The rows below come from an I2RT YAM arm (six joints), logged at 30 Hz.
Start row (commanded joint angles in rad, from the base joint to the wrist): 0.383, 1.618, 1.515, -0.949, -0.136, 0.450
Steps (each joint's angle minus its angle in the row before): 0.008, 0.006, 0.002, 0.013, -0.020, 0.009; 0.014, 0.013, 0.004, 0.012, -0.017, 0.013; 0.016, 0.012, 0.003, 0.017, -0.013, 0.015; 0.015, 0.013, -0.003, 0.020, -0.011, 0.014; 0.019, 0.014, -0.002, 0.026, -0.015, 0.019; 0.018, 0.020, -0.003, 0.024, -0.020, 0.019; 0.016, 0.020, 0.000, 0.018, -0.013, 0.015; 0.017, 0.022, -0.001, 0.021, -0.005, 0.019; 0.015, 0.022, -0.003, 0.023, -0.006, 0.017; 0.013, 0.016, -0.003, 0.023, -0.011, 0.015; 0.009, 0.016, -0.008, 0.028, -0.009, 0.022; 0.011, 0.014, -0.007, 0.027, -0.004, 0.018; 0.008, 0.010, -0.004, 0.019, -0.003, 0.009; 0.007, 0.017, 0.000, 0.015, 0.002, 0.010; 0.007, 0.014, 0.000, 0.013, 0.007, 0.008; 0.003, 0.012, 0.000, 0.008, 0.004, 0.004; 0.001, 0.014, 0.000, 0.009, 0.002, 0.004; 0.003, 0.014, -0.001, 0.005, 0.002, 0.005; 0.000, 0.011, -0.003, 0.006, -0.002, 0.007; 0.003, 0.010, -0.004, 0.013, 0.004, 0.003; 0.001, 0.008, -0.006, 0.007, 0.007, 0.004
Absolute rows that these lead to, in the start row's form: 0.391, 1.624, 1.517, -0.936, -0.156, 0.459; 0.405, 1.637, 1.521, -0.924, -0.173, 0.472; 0.421, 1.649, 1.524, -0.907, -0.186, 0.487; 0.436, 1.662, 1.521, -0.887, -0.197, 0.501; 0.455, 1.676, 1.519, -0.861, -0.212, 0.520; 0.473, 1.696, 1.516, -0.837, -0.232, 0.539; 0.489, 1.716, 1.516, -0.819, -0.245, 0.554; 0.506, 1.738, 1.515, -0.798, -0.250, 0.573; 0.521, 1.760, 1.512, -0.775, -0.256, 0.590; 0.534, 1.776, 1.509, -0.752, -0.267, 0.605; 0.543, 1.792, 1.501, -0.724, -0.276, 0.627; 0.554, 1.806, 1.494, -0.697, -0.280, 0.645; 0.562, 1.816, 1.490, -0.678, -0.283, 0.654; 0.569, 1.833, 1.490, -0.663, -0.281, 0.664; 0.576, 1.847, 1.490, -0.650, -0.274, 0.672; 0.579, 1.859, 1.490, -0.642, -0.270, 0.676; 0.580, 1.873, 1.490, -0.633, -0.268, 0.680; 0.583, 1.887, 1.489, -0.628, -0.266, 0.685; 0.583, 1.898, 1.486, -0.622, -0.268, 0.692; 0.586, 1.908, 1.482, -0.609, -0.264, 0.695; 0.587, 1.916, 1.476, -0.602, -0.257, 0.699
